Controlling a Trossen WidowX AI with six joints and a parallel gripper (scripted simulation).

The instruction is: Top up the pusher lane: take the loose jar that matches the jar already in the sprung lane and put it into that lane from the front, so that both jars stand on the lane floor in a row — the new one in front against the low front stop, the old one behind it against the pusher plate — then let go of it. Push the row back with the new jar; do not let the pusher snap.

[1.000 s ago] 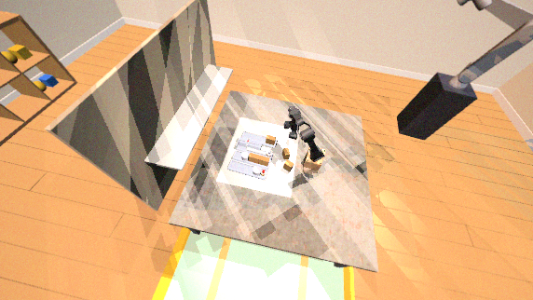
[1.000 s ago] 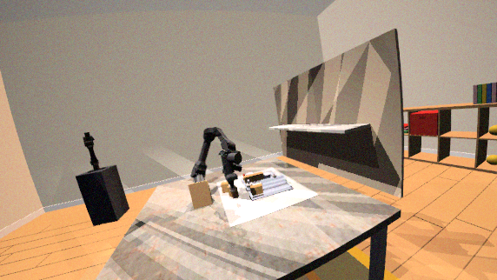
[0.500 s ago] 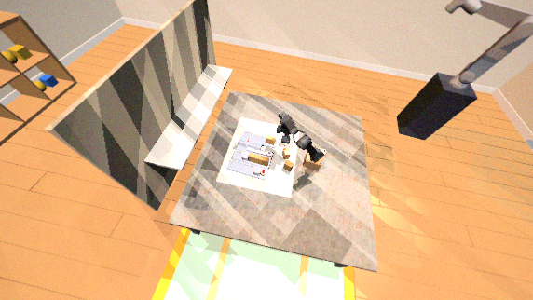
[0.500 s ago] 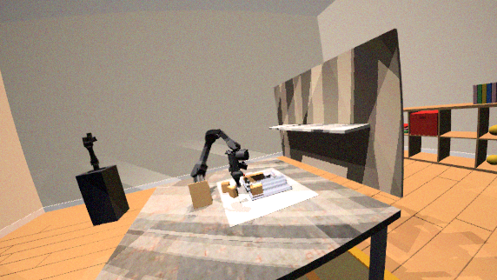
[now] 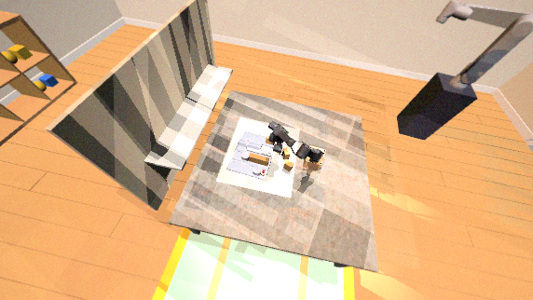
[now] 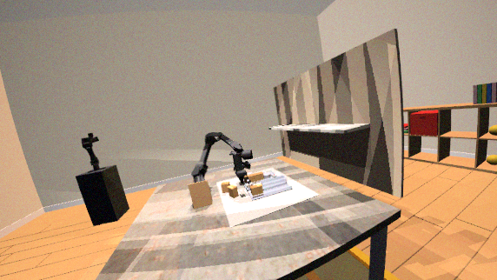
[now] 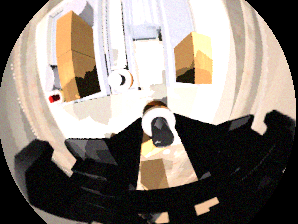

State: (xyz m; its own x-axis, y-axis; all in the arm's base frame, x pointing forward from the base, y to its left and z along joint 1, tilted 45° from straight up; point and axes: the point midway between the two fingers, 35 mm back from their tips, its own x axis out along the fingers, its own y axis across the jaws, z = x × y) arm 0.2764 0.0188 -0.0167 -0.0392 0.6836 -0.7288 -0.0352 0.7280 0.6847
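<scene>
Right now the lane unit is 20 cm ahead of my gripper tip, 3 cm to the left of it and 7 cm below it. Round my gripper tip: shelf: 56 cm ahead, 8 cm to the left, 28 cm above.
</scene>
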